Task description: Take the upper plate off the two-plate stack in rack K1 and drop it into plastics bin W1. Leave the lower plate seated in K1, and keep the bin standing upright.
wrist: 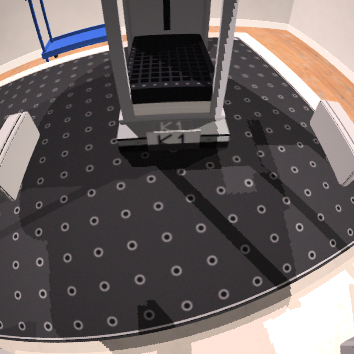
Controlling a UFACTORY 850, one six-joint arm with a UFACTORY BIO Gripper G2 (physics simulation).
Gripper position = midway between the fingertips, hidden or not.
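Black plate (161, 67) visible. The gripper (174, 106) too.
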